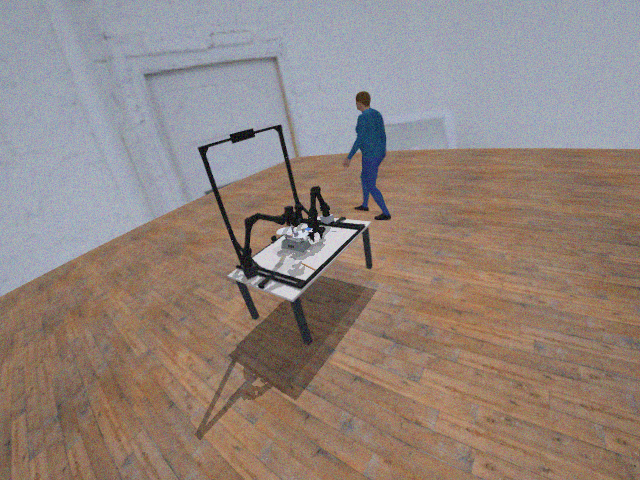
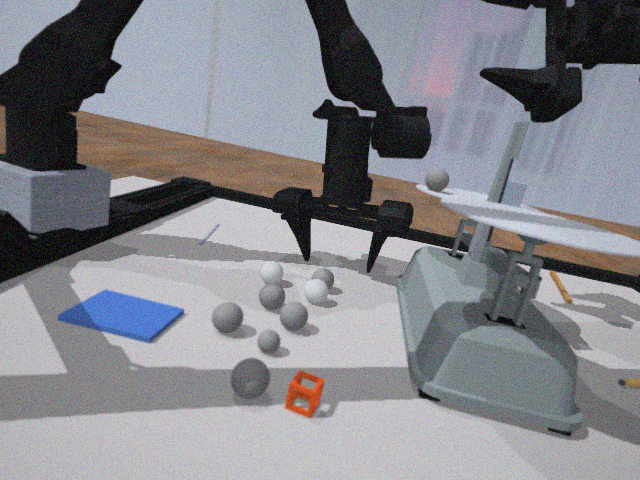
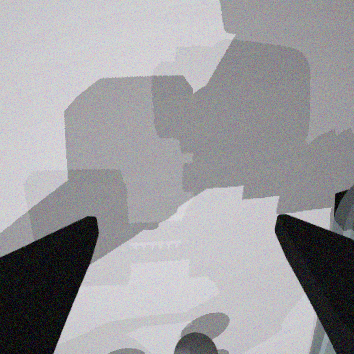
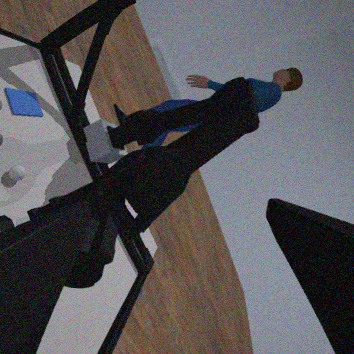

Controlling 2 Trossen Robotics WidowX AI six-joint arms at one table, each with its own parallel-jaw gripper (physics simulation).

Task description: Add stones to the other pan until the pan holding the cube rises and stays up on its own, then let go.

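Frame: origin at the left arm's base, x back, y left, z down, level; metres.
Seen in the pictures: left gripper, fingertip midpoint: (image 1: 317, 240) (image 2: 337, 266) (image 3: 188, 224); right gripper, fingertip midpoint: (image 1: 301, 212) (image 2: 480, 33) (image 4: 179, 208); left arm's base at its link origin: (image 1: 326, 215) (image 2: 41, 163) (image 4: 115, 138); right arm's base at its link origin: (image 1: 248, 266).
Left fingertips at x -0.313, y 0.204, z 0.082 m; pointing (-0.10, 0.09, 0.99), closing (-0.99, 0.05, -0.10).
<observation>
Offsets run from my left fingertips to a thing's middle. Level surfaces: height alone.
The balance scale {dy -0.097, dx -0.181, dz -0.111 m} (image 2: 461, 343) (image 1: 295, 244) stands at the right, its white pans {dy -0.189, dx -0.205, dz -0.150 m} (image 2: 509, 228) raised on a post. One grey stone {dy -0.029, dx -0.106, dz -0.152 m} (image 2: 437, 180) sits on a pan's left edge. A pale blue block {dy -0.028, dx -0.187, dz -0.154 m} (image 2: 514, 192) shows behind the post; I cannot tell which pan it is on. Several grey and white stones (image 2: 293, 315) (image 3: 196, 344) lie loose on the table. My left gripper (image 2: 337, 263) (image 3: 188, 224) is open and empty, pointing down just behind the stones. My right gripper (image 4: 179, 208) is open and empty, held high and turned sideways at the upper right above the scale.
An orange wire cube {dy -0.308, dx -0.081, dz -0.005 m} (image 2: 305, 393) lies on the table in front of the stones. A blue flat pad {dy -0.289, dx +0.102, dz +0.003 m} (image 2: 128, 314) (image 4: 22, 102) lies at the left. A grey box (image 4: 100, 140) sits on the black frame (image 2: 175, 190). A person (image 1: 370, 152) walks behind the table {dz +0.005 m} (image 1: 290, 290).
</observation>
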